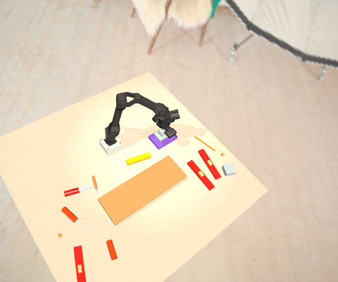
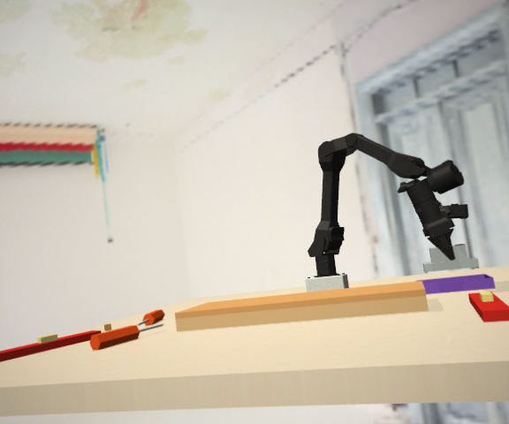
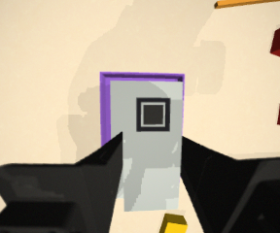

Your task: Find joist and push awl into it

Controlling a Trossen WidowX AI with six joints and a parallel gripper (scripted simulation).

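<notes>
My gripper tip is 1 cm to the left of the purple tray and 6 cm above it. Also, from my gripper tip: square indicator: 2 cm to the left, 3 cm above; yellow block: 4 cm ahead, 25 cm to the right, 6 cm below; stud finder: 1 cm to the left, 2 cm above.
</notes>
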